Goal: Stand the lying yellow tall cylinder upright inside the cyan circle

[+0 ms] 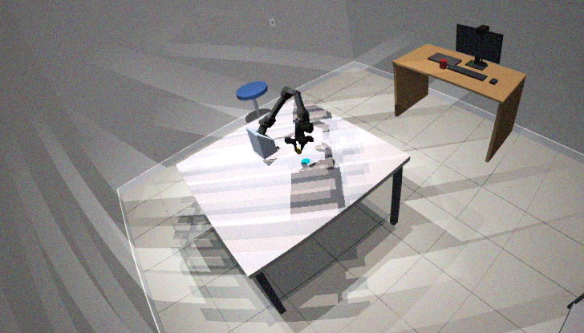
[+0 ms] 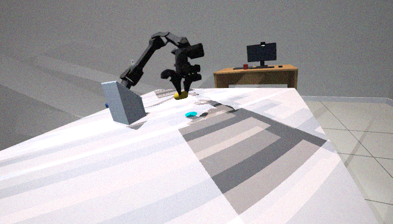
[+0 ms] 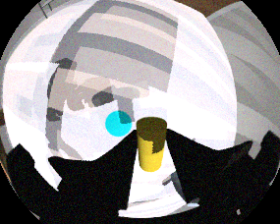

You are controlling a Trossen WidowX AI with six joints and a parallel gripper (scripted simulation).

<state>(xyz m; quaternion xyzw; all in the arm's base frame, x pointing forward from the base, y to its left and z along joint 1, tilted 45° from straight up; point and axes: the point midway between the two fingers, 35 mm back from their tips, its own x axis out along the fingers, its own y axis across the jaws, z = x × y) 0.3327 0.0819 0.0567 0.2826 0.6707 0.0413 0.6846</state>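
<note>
Now: the cyan circle 11 cm below my gripper tip and 4 cm to the left of it. From my gripper tip the other things lie so: yellow tall cylinder (2 cm behind, 1 cm to the left).
</note>
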